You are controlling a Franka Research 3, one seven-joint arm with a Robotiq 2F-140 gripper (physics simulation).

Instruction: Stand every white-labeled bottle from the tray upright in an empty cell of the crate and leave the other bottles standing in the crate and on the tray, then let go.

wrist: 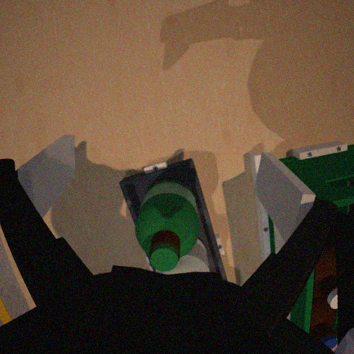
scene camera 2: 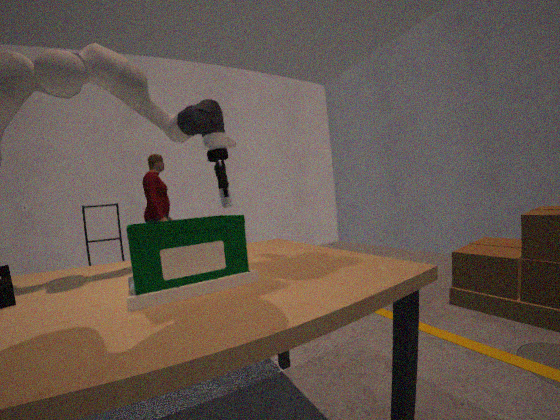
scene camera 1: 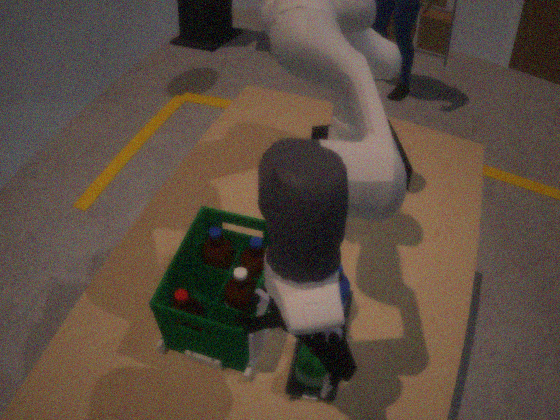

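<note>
My gripper [scene camera 1: 292, 367] [scene camera 2: 226, 201] [wrist: 166, 163] is open, its fingers spread on either side above the narrow dark tray [wrist: 207, 225]. A green-labeled bottle [scene camera 1: 310, 367] [wrist: 167, 225] stands at the tray's near end. Behind it a white-labeled bottle [wrist: 192, 264] shows in part; the gripper body hides the rest. A blue bottle [scene camera 1: 345, 286] shows behind the wrist. The green crate [scene camera 1: 172, 330] [scene camera 2: 190, 230] [wrist: 320, 170] holds brown bottles: two blue-capped [scene camera 1: 216, 251] [scene camera 1: 253, 260], one white-capped [scene camera 1: 240, 292] and one red-capped [scene camera 1: 182, 299]. A cell between red-capped and left blue-capped shows no bottle.
The crate stands beside the tray, within pale rails [scene camera 1: 204, 358] [scene camera 2: 195, 291] on the wooden table [scene camera 1: 440, 210] [scene camera 2: 320, 295]. One finger is close to the crate's tray-side wall in scene camera 1. The arm hides part of the crate. A person [scene camera 2: 156, 195] stands in the background.
</note>
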